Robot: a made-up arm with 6 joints. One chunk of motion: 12 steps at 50 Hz.
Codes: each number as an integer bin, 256 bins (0 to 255) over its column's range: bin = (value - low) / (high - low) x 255, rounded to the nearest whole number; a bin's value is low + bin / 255 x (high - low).
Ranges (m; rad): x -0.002..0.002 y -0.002..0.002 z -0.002..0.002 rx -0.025..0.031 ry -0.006..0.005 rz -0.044..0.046
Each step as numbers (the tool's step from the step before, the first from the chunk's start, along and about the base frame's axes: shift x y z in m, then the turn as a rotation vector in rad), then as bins.
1 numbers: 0.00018 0.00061 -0.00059 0.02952 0.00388 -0.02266
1 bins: 139 166 90 248 229 60
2 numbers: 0.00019 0.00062 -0.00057 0.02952 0.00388 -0.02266
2 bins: 140 167 91 248 229 60
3 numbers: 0.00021 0.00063 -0.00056 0.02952 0.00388 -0.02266
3 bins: 141 168 92 248 229 60
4 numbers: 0.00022 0.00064 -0.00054 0.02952 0.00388 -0.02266
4 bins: 142 168 93 248 229 60
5 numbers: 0.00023 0.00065 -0.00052 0.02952 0.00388 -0.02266
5 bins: 142 169 94 248 229 60
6 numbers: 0.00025 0.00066 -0.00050 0.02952 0.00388 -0.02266
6 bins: 143 170 96 248 229 60
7 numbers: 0.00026 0.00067 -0.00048 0.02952 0.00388 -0.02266
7 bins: 144 170 97 248 229 60
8 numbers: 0.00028 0.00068 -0.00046 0.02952 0.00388 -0.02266
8 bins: 145 171 98 248 229 60
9 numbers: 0.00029 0.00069 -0.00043 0.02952 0.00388 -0.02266
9 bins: 146 171 100 248 229 60
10 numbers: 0.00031 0.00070 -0.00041 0.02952 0.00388 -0.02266
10 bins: 147 172 101 248 229 60
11 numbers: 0.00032 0.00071 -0.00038 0.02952 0.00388 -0.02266
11 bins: 148 173 103 248 229 60
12 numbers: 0.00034 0.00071 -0.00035 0.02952 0.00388 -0.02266
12 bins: 149 173 105 248 229 60
